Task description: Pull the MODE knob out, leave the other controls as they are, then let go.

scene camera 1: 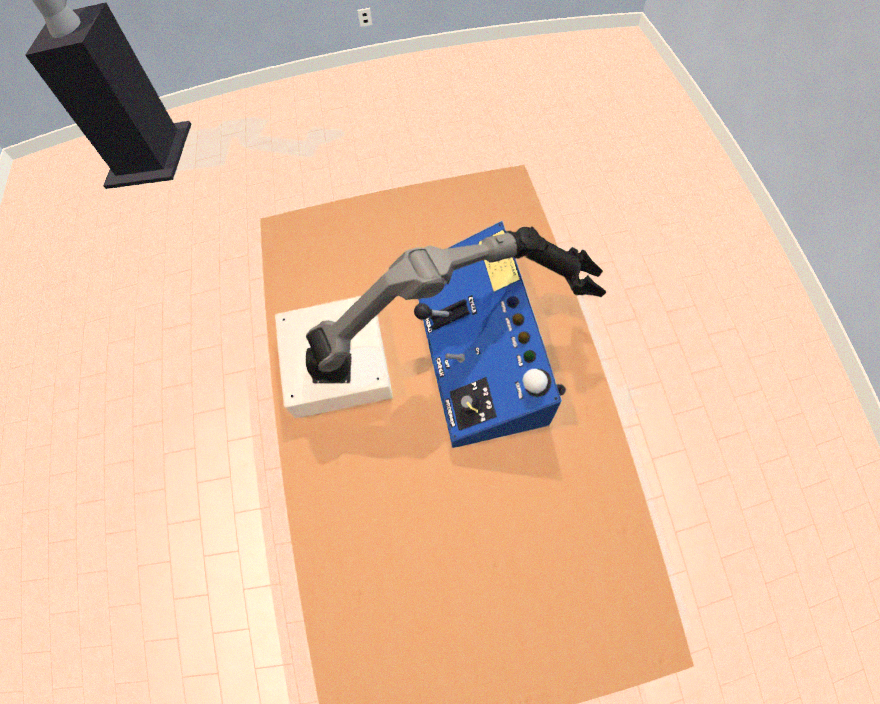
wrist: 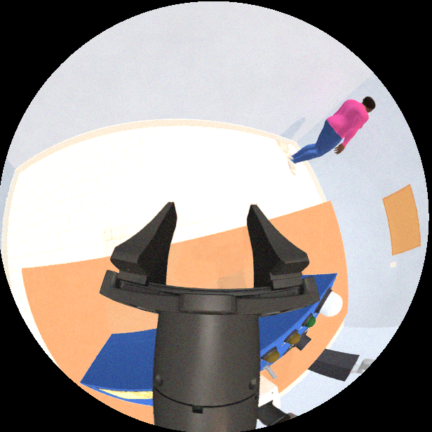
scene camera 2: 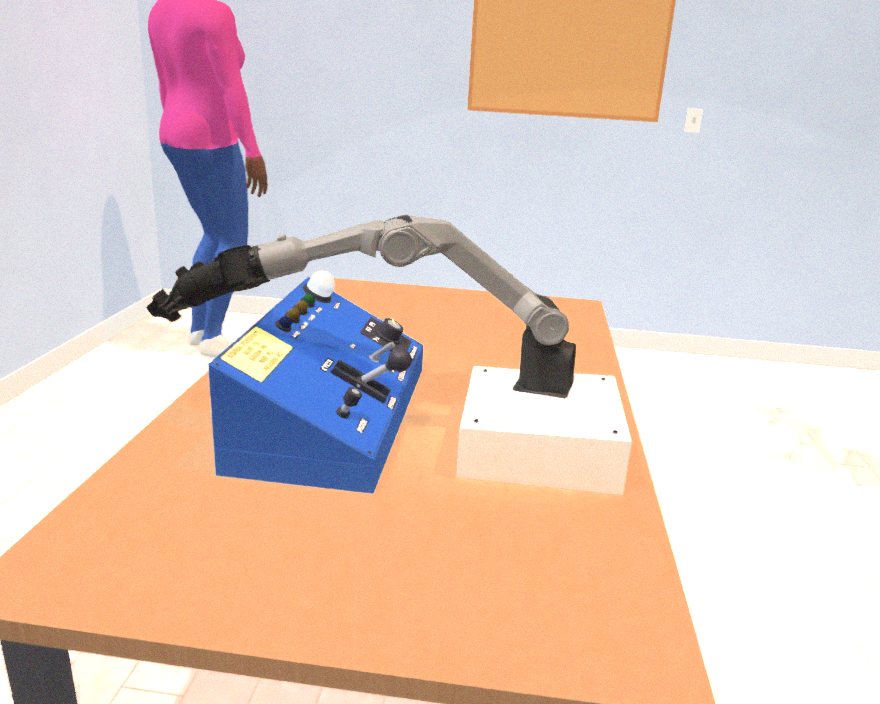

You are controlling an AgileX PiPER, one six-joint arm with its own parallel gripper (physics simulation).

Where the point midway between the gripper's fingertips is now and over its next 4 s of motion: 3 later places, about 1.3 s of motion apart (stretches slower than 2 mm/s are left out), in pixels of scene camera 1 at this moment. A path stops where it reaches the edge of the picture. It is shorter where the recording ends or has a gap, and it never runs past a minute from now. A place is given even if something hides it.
My gripper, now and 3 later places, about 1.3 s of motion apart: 602,283; 505,273; 466,268; 466,267
